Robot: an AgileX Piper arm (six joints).
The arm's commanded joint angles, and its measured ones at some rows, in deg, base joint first. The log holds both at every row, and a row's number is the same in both.
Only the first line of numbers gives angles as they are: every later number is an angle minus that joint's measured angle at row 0.
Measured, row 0: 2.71, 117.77, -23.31, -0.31, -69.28, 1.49
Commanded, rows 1 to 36: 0.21, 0.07, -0.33, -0.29, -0.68, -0.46; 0.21, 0.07, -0.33, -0.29, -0.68, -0.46; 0.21, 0.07, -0.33, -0.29, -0.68, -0.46; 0.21, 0.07, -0.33, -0.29, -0.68, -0.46; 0.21, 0.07, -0.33, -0.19, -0.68, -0.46; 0.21, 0.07, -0.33, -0.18, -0.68, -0.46; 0.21, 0.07, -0.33, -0.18, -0.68, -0.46; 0.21, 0.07, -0.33, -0.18, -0.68, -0.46; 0.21, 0.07, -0.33, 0.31, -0.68, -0.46; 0.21, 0.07, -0.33, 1.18, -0.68, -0.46; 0.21, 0.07, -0.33, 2.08, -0.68, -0.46; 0.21, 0.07, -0.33, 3.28, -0.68, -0.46; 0.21, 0.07, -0.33, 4.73, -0.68, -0.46; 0.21, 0.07, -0.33, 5.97, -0.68, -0.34; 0.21, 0.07, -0.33, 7.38, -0.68, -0.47; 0.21, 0.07, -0.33, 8.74, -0.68, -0.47; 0.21, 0.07, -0.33, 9.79, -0.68, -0.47; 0.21, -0.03, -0.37, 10.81, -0.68, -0.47; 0.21, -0.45, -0.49, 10.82, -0.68, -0.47; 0.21, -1.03, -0.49, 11.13, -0.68, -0.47; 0.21, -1.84, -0.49, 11.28, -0.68, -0.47; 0.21, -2.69, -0.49, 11.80, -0.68, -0.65; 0.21, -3.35, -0.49, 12.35, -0.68, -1.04; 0.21, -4.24, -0.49, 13.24, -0.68, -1.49; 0.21, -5.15, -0.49, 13.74, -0.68, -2.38; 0.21, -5.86, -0.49, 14.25, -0.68, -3.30; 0.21, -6.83, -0.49, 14.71, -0.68, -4.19; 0.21, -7.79, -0.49, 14.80, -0.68, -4.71; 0.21, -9.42, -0.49, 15.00, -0.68, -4.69; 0.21, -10.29, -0.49, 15.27, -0.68, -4.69; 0.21, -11.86, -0.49, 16.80, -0.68, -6.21; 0.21, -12.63, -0.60, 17.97, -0.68, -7.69; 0.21, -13.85, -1.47, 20.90, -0.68, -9.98; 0.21, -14.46, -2.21, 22.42, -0.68, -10.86; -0.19, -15.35, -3.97, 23.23, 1.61, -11.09; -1.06, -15.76, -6.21, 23.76, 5.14, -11.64
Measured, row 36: 0.13, -13.21, -1.47, 20.94, 4.08, -9.35
